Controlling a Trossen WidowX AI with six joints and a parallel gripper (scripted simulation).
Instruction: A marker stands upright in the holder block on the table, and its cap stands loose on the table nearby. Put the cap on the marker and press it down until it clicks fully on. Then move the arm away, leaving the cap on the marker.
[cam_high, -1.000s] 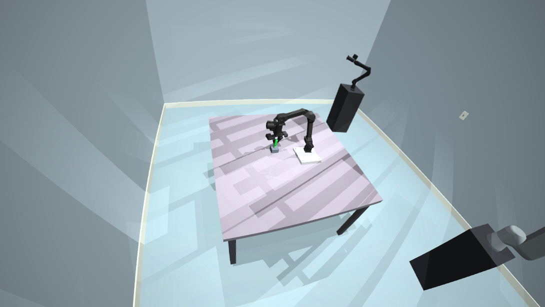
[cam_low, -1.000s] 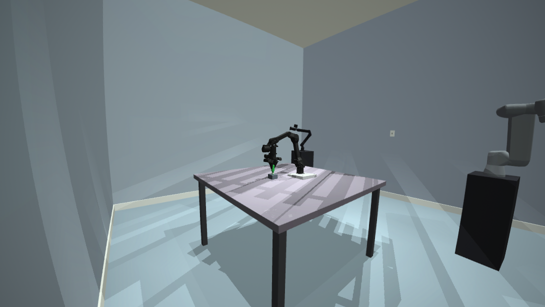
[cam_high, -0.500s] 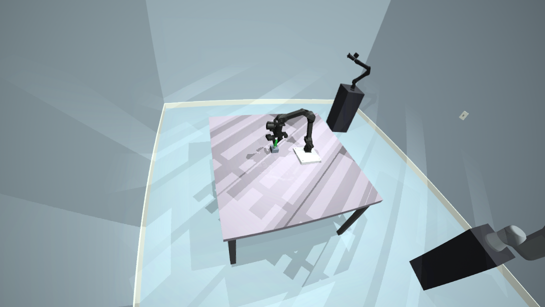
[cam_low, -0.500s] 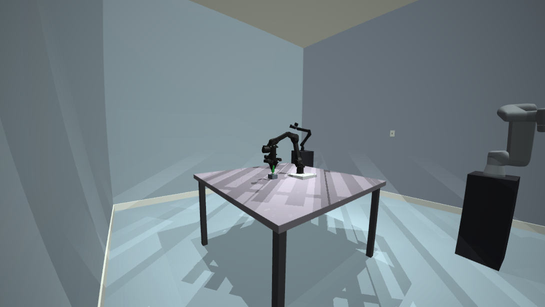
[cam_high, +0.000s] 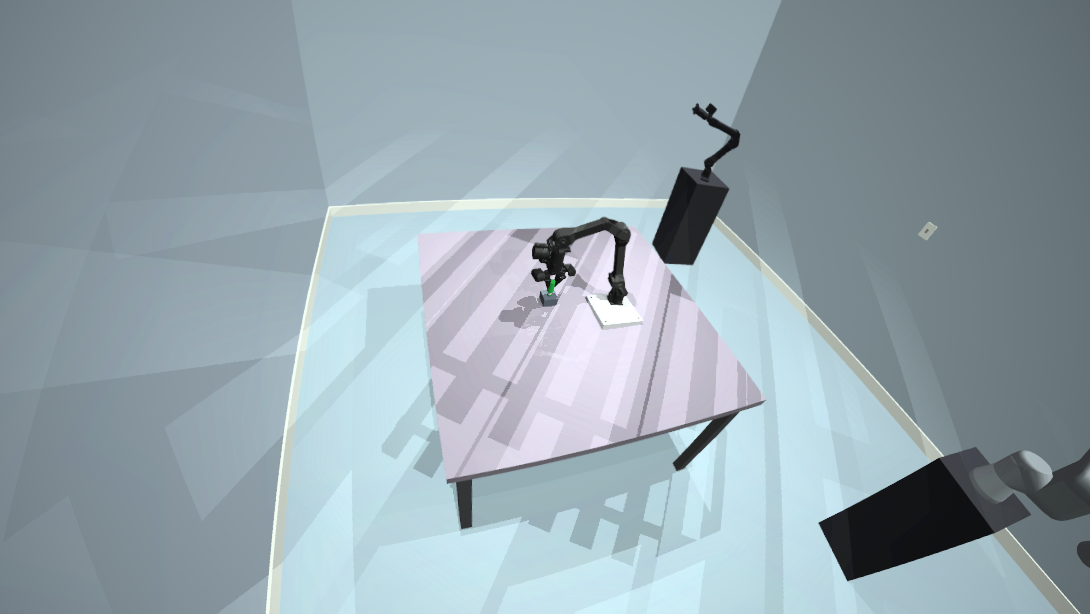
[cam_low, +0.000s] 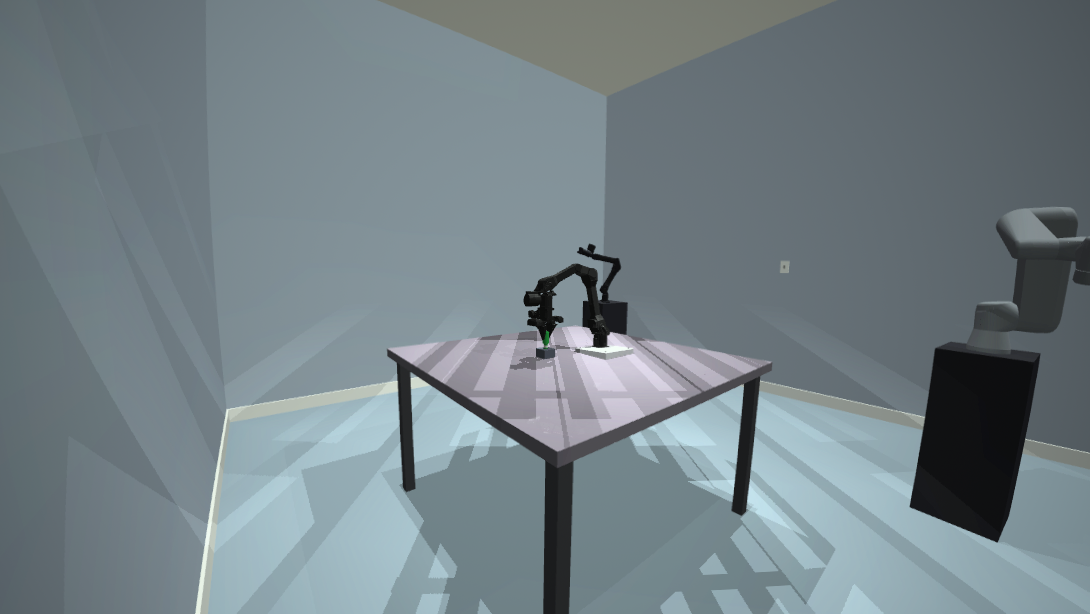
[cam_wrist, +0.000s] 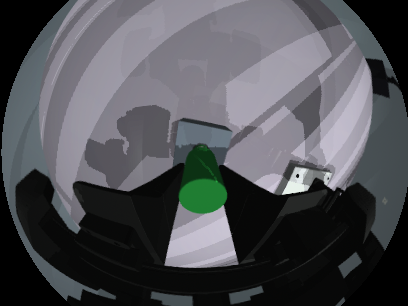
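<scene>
Now: gripper tip right at the green marker. Also, from my gripper tip: green cap (10 mm above).
</scene>
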